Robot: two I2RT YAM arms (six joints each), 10 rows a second.
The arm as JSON. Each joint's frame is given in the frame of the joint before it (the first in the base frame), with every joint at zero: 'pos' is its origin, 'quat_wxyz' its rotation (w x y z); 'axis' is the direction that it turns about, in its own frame. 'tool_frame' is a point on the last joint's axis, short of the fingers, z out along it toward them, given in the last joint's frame.
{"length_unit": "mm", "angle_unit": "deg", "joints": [
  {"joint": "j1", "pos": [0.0, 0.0, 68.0], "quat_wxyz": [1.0, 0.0, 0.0, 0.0], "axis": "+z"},
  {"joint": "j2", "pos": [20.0, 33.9, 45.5], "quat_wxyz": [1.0, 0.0, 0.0, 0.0], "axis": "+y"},
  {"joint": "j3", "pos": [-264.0, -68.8, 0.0], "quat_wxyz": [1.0, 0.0, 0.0, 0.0], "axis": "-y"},
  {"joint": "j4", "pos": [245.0, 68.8, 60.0], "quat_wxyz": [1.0, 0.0, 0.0, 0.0], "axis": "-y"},
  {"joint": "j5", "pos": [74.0, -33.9, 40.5], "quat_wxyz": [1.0, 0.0, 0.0, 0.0], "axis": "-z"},
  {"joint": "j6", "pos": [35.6, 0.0, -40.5], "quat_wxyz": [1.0, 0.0, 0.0, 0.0], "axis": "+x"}
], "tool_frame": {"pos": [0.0, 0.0, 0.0], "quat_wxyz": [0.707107, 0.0, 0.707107, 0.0]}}
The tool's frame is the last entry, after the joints.
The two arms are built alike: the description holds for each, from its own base.
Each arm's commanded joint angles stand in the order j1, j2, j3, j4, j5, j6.
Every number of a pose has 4 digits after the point.
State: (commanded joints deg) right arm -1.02 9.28 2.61 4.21 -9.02 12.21; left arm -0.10 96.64 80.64 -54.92 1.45 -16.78
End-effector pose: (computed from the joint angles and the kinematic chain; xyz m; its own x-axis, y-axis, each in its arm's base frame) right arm 0.1189 0.0035 0.1825 -0.0713 0.2102 -0.9751 -0.1268 0.9677 0.2179; left arm 0.3384 -0.0015 0.2623 -0.9077 -0.2870 -0.3061 -0.2632 0.9576 -0.1173
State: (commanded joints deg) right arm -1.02 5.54 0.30 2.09 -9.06 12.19; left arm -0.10 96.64 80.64 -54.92 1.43 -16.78
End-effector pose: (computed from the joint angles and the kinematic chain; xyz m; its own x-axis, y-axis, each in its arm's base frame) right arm 0.1158 0.0035 0.1704 -0.0832 0.2100 -0.9741 -0.1249 0.9676 0.2193; left arm 0.3384 -0.0015 0.2623 -0.9077 -0.2870 -0.3062 -0.2634 0.9576 -0.1170
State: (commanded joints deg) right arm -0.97 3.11 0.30 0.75 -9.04 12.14; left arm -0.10 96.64 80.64 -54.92 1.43 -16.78
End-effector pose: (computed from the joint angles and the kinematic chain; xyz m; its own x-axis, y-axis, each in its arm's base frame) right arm 0.1132 0.0037 0.1718 -0.0646 0.2088 -0.9758 -0.1296 0.9678 0.2157; left arm 0.3384 -0.0015 0.2623 -0.9077 -0.2870 -0.3062 -0.2634 0.9576 -0.1170
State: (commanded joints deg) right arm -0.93 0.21 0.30 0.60 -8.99 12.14; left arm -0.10 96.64 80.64 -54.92 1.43 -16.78
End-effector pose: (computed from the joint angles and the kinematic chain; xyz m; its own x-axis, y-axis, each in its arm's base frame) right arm 0.1101 0.0038 0.1762 -0.0177 0.2080 -0.9780 -0.1396 0.9680 0.2084; left arm 0.3384 -0.0015 0.2623 -0.9077 -0.2870 -0.3062 -0.2634 0.9576 -0.1170
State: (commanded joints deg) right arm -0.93 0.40 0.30 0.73 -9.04 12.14; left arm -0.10 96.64 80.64 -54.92 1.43 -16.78
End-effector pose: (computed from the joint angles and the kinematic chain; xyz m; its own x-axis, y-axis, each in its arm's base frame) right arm 0.1103 0.0038 0.1761 -0.0189 0.2080 -0.9779 -0.1402 0.9679 0.2086; left arm 0.3384 -0.0015 0.2623 -0.9077 -0.2870 -0.3062 -0.2634 0.9576 -0.1170
